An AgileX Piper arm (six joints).
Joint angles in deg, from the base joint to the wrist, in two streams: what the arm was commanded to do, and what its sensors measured. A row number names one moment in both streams.
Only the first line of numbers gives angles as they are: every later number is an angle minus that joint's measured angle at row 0.
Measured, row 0: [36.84, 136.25, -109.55, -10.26, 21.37, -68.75]
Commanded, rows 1 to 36: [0.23, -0.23, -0.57, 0.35, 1.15, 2.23]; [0.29, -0.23, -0.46, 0.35, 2.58, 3.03]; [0.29, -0.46, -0.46, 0.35, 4.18, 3.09]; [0.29, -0.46, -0.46, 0.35, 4.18, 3.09]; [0.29, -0.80, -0.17, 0.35, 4.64, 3.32]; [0.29, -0.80, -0.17, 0.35, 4.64, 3.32]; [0.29, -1.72, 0.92, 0.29, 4.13, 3.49]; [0.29, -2.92, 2.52, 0.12, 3.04, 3.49]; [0.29, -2.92, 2.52, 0.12, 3.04, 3.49]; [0.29, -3.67, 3.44, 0.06, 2.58, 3.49]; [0.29, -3.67, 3.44, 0.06, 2.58, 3.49]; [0.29, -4.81, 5.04, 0.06, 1.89, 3.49]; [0.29, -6.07, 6.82, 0.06, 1.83, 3.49]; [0.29, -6.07, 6.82, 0.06, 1.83, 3.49]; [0.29, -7.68, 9.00, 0.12, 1.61, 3.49]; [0.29, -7.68, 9.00, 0.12, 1.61, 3.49]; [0.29, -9.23, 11.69, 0.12, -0.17, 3.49]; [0.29, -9.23, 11.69, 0.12, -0.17, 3.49]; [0.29, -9.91, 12.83, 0.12, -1.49, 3.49]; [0.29, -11.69, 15.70, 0.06, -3.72, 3.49]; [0.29, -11.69, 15.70, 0.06, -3.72, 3.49]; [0.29, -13.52, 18.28, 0.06, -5.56, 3.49]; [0.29, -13.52, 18.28, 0.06, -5.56, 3.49]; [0.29, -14.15, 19.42, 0.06, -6.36, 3.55]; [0.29, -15.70, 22.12, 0.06, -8.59, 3.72]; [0.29, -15.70, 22.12, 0.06, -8.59, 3.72]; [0.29, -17.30, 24.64, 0.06, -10.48, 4.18]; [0.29, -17.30, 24.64, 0.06, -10.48, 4.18]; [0.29, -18.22, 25.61, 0.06, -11.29, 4.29]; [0.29, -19.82, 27.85, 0.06, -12.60, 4.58]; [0.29, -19.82, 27.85, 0.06, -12.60, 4.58]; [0.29, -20.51, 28.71, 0.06, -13.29, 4.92]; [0.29, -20.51, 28.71, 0.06, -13.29, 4.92]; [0.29, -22.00, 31.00, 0.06, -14.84, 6.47]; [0.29, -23.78, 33.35, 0.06, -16.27, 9.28]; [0.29, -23.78, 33.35, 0.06, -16.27, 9.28]
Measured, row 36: [0.00, -21.14, 30.83, -0.05, -13.86, 5.78]
